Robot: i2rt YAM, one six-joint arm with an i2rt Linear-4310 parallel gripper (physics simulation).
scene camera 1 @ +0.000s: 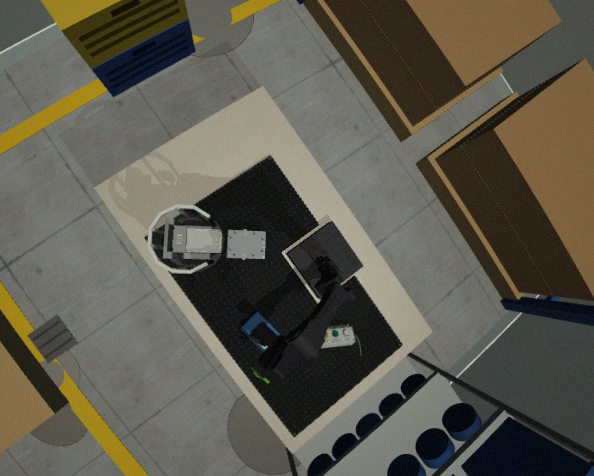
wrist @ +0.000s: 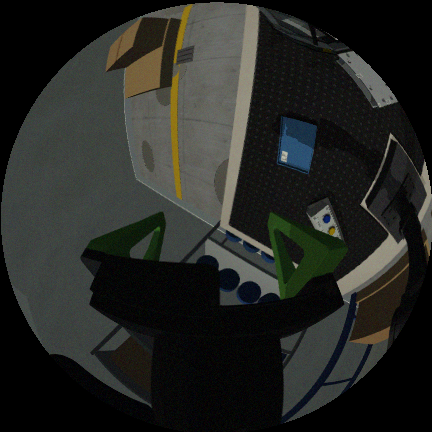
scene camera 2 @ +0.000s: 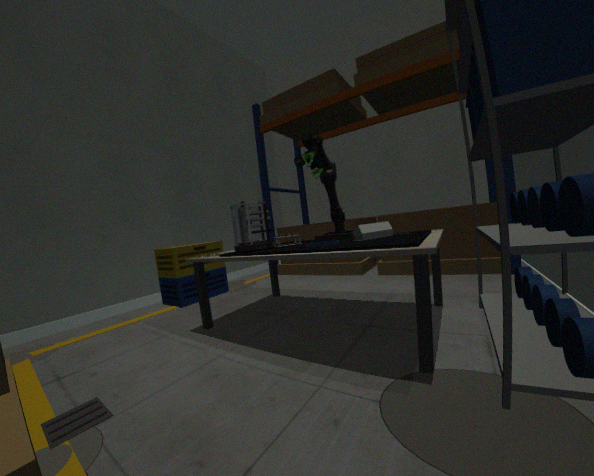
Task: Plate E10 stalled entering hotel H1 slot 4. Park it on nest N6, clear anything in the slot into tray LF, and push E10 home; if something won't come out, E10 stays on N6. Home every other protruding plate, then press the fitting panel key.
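Places are measured from the arm's base along level axes (x down, y left, z ahead), in millimetres.
Where they show: gripper, between the fingertips: (scene camera 1: 264,363) (wrist: 216,217) (scene camera 2: 313,172); arm's base, origin of its link: (scene camera 1: 324,265) (wrist: 399,200) (scene camera 2: 340,232).
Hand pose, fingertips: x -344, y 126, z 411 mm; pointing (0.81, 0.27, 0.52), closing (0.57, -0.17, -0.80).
Each offset is from my fingertips to the top centre of the thing. Level surfaces: height alone.
My gripper (scene camera 1: 260,375) (scene camera 2: 312,166) (wrist: 216,217), with green fingers, is open and empty, high above the table's near-left side. Hotel H1 (scene camera 1: 200,240) (scene camera 2: 252,225) is a grey rack in a pale ring-shaped guard; part of it shows at the wrist view's top edge. Its slots and any protruding plates are too small or hidden to read. A grey pinned platform @[dx +306, dy -377, dz -144 mm] (scene camera 1: 246,244) (scene camera 2: 287,239) (wrist: 370,80), apparently nest N6, sits beside it. Blue tray LF @[dx +364, dy -4, dz -17 mm] (scene camera 1: 256,319) (scene camera 2: 322,244) (wrist: 297,145) lies on the mat, partly behind the arm in scene camera 1. The key panel @[dx +298, dy +172, dz -267 mm] (scene camera 1: 340,337) (scene camera 2: 374,230) (wrist: 318,220) has coloured keys.
The arm stands on a dark square base plate (scene camera 1: 345,250) (wrist: 390,185) with a pale edge. A black mat @[dx +382 mm] (scene camera 1: 240,200) (wrist: 275,90) covers much of the cream table @[dx +395 mm] (scene camera 1: 250,115). A shelf rack with blue bins (scene camera 1: 432,445) (wrist: 228,280) stands beyond one table end.
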